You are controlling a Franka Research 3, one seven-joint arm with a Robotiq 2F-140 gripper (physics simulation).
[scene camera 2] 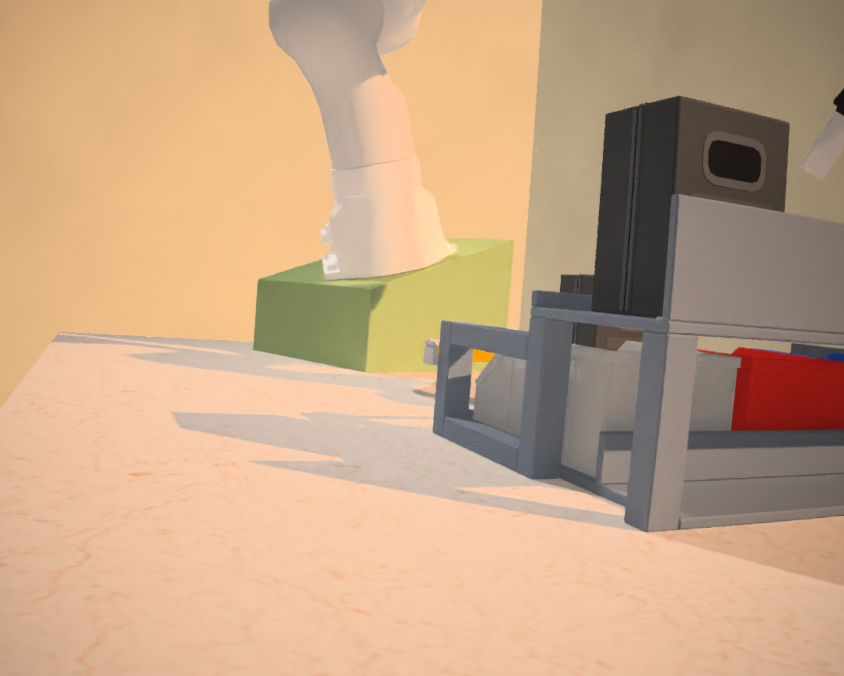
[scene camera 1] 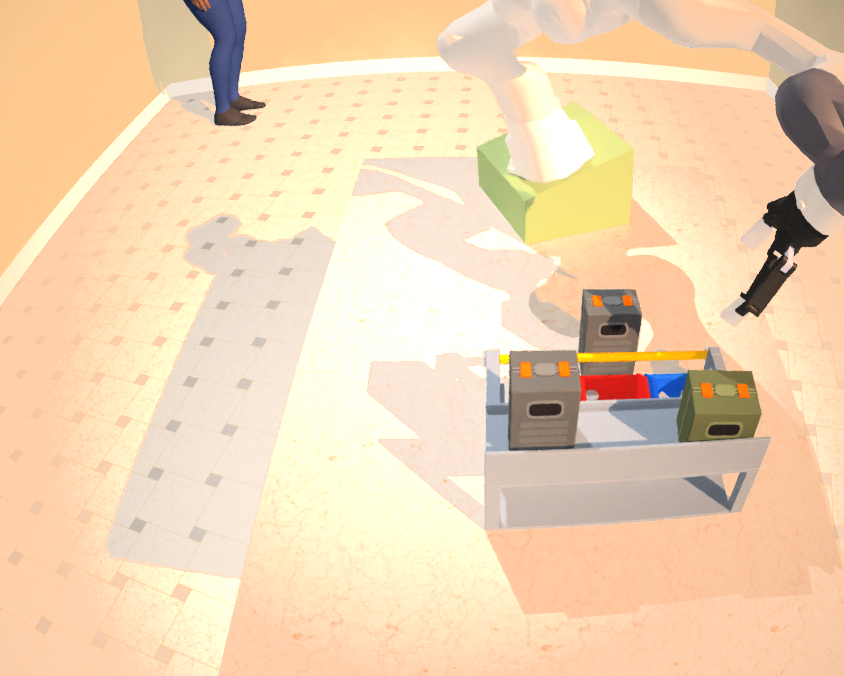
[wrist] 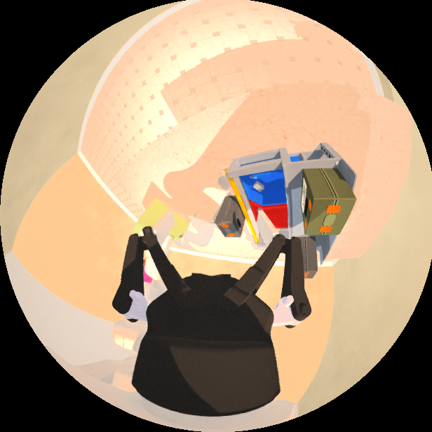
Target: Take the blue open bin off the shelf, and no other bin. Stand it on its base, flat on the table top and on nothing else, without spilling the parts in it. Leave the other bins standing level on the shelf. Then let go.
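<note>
The blue open bin [scene camera 1: 667, 385] [wrist: 265, 190] stands in the lower level of the grey shelf [scene camera 1: 612, 463] [scene camera 2: 656, 436] [wrist: 257, 158], with small pale parts inside. A little of its rim shows at the right of scene camera 2. The red bin [scene camera 1: 621, 387] [scene camera 2: 789, 390] [wrist: 275, 215] is right beside it, and a pale grey bin [scene camera 2: 612, 380] stands beyond the red one. My gripper [scene camera 1: 744, 273] [wrist: 215, 216] is open and empty, in the air above and to the right of the shelf in scene camera 1, well apart from the blue bin.
A yellow bar [scene camera 1: 655, 356] [wrist: 243, 207] crosses the shelf's open side. A green case [scene camera 1: 720, 409] [wrist: 325, 200] and a grey case [scene camera 1: 543, 404] [scene camera 2: 736, 123] stand on the shelf top. Another grey case [scene camera 1: 610, 327] [wrist: 230, 217] stands behind the bar. A person [scene camera 1: 226, 63] stands far back.
</note>
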